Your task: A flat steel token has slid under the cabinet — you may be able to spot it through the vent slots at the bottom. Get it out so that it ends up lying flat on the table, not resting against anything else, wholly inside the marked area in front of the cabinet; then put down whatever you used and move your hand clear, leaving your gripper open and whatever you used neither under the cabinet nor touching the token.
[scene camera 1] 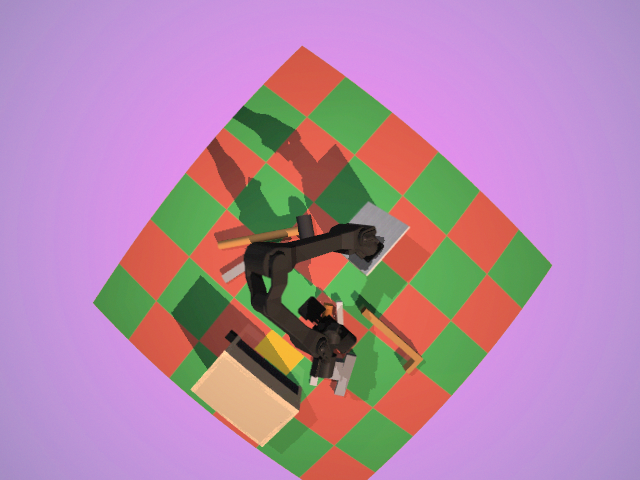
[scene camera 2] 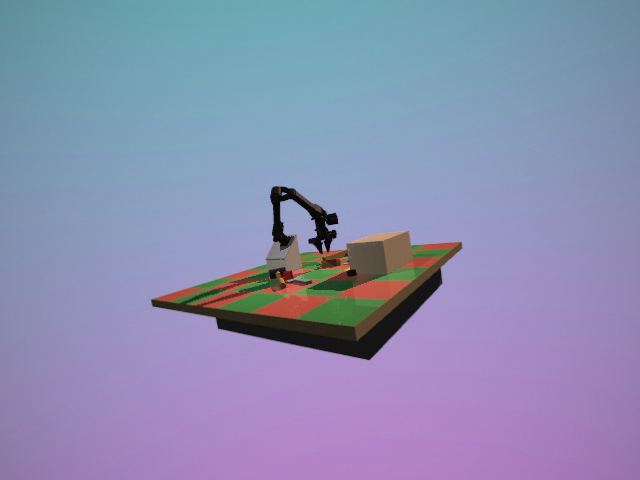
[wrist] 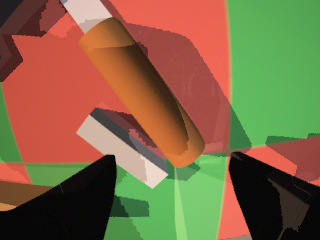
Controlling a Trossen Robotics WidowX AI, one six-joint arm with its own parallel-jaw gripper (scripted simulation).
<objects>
same spot on tan cabinet: [scene camera 1: 244,388] = [scene camera 2: 369,238]
</objects>
